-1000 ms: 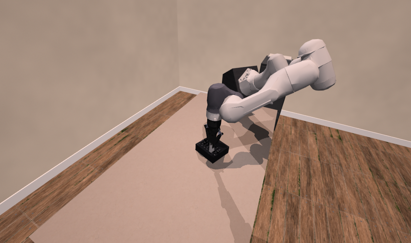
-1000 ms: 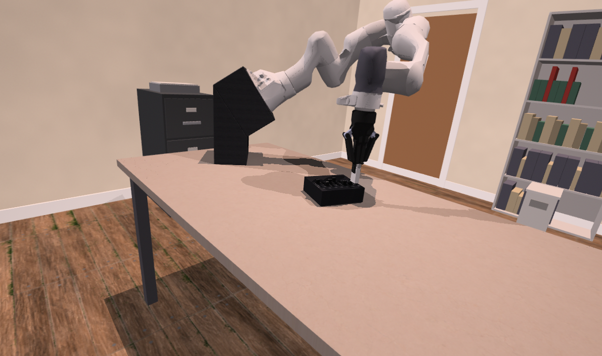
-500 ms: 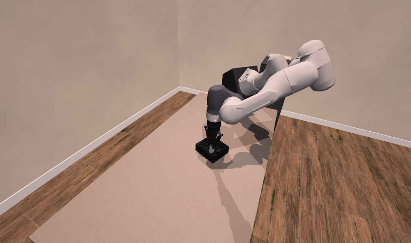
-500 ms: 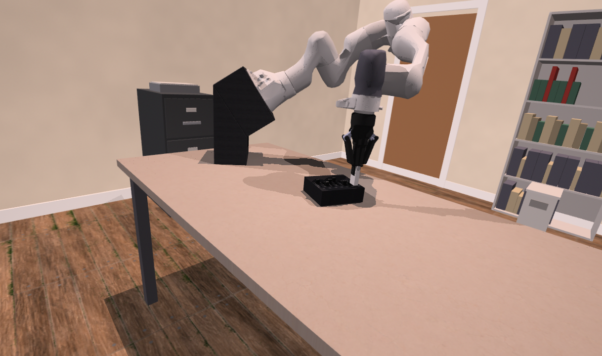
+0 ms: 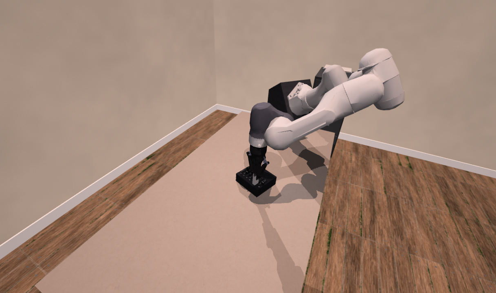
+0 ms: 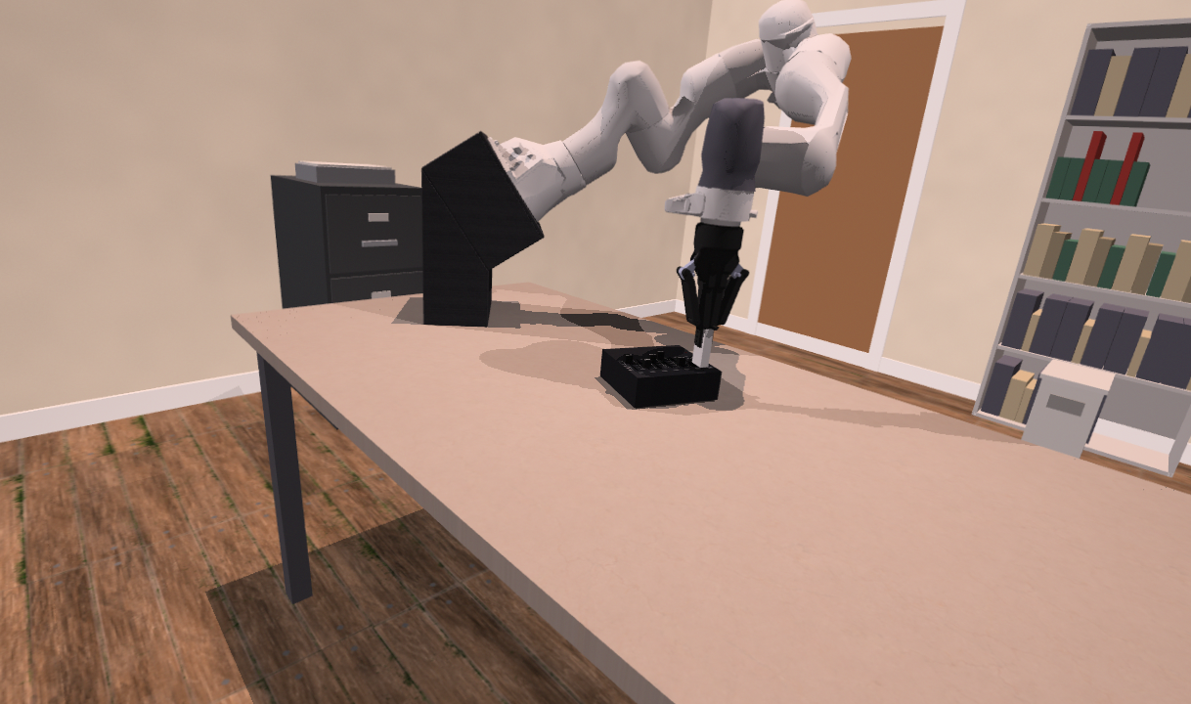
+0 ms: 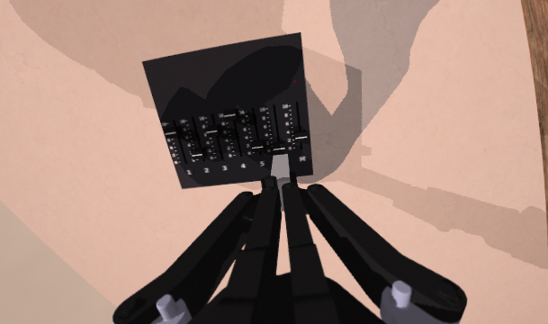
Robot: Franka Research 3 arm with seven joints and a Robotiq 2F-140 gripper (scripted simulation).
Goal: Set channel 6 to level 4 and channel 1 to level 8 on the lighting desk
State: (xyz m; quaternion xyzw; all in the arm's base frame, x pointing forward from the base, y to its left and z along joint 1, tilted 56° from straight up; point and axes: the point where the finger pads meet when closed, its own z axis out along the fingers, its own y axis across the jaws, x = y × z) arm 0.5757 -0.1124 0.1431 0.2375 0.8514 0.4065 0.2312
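Now: hand 3 cm above the channel 6 fader cap, 2 cm past it and 1 cm to the right of it. Round my hand: channel 1 fader cap (9 cm to the right, 8 cm behind, 3 cm below).
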